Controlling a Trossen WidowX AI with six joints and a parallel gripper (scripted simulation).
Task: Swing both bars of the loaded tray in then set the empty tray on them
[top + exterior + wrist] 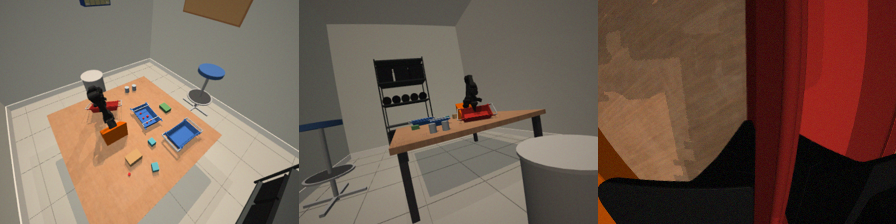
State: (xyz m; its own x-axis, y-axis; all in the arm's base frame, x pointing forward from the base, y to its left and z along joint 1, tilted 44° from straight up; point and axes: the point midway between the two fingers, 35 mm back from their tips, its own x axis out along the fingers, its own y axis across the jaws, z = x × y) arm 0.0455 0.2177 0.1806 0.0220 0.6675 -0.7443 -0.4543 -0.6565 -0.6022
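The red tray is 7 cm to the left of my gripper tip, 4 cm ahead of it and 1 cm below it. From my gripper tip the other things lie so: green block (59 cm ahead, 30 cm to the right, 6 cm below); tan block (57 cm to the right, 5 cm below, 3 cm behind); small red cube (66 cm to the right, 13 cm behind, 7 cm below).
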